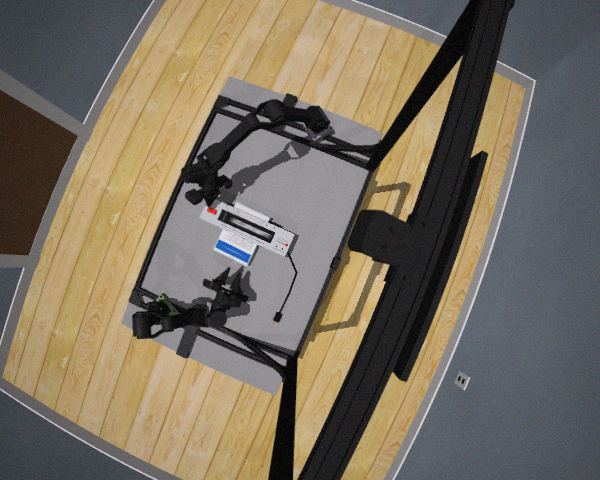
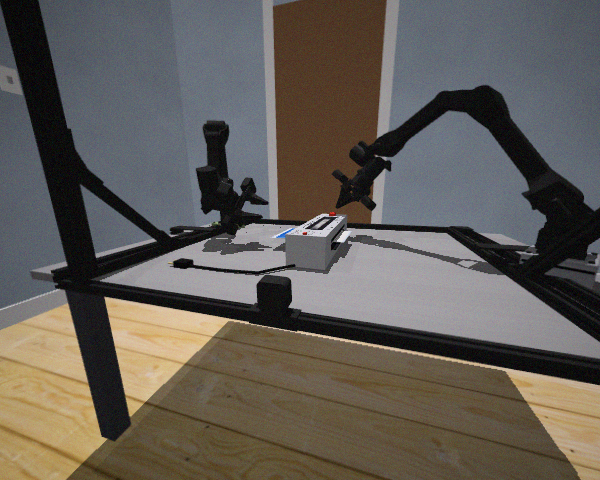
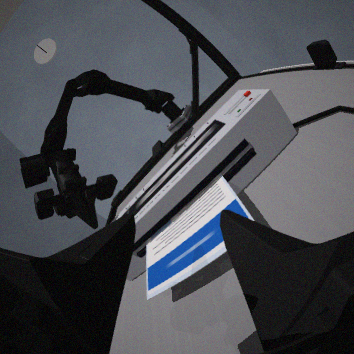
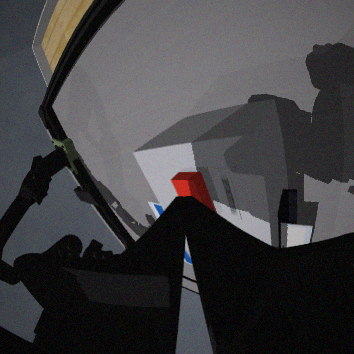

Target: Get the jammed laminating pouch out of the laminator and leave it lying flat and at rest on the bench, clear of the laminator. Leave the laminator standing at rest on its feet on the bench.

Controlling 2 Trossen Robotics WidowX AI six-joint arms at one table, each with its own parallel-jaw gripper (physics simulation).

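Frame: origin at the left arm's base, x right, y ahead, z up, level; centimetres.
Seen in the pictures: left gripper, between the fingertips: (image 1: pixel 234 269) (image 2: pixel 265 209) (image 3: pixel 177 219); right gripper, between the fingertips: (image 1: pixel 208 206) (image 2: pixel 336 208) (image 3: pixel 95 227) (image 4: pixel 183 203); left arm's base, origin of its link: (image 1: pixel 161 310) (image 4: pixel 62 155); right arm's base, origin of its link: (image 1: pixel 317 125) (image 2: pixel 560 253) (image 3: pixel 177 115).
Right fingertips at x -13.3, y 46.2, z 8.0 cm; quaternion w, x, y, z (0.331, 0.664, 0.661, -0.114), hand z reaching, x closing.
Note:
Offsets run from my right fingertips to a thing's top centre. "spot": to the spot under its first point.
The white laminator (image 1: pixel 281 241) (image 2: pixel 306 253) (image 3: pixel 272 115) (image 4: pixel 160 162) stands upright on the bench. The blue-and-white pouch {dz -6.4, dx +15.8, dy +1.0 cm} (image 1: pixel 233 250) (image 2: pixel 285 233) (image 3: pixel 190 256) (image 4: pixel 158 209) sticks out of its long side slot, on the left gripper's side. My left gripper (image 1: pixel 235 269) (image 2: pixel 263 210) (image 3: pixel 177 219) is open and empty, facing the pouch's blue outer edge, a short way from it. My right gripper (image 1: pixel 210 204) (image 2: pixel 338 206) (image 4: pixel 183 203) is shut and empty, close above the red button {dz -1.6, dx +1.7, dy -0.6 cm} (image 1: pixel 212 211) (image 2: pixel 332 214) (image 4: pixel 189 186) on the laminator's end; contact cannot be told.
A white flat piece {spot: dz -6.4, dx +13.0, dy +10.2 cm} (image 1: pixel 252 212) (image 2: pixel 344 236) (image 4: pixel 297 234) sticks out of the laminator's other long side. A black cord runs from the laminator to a plug {dz -9.1, dx +49.7, dy -13.2 cm} (image 1: pixel 278 316) (image 2: pixel 183 262) on the bench. A black frame rail (image 2: pixel 410 340) borders the bench, with a black block (image 2: pixel 273 293) on it.

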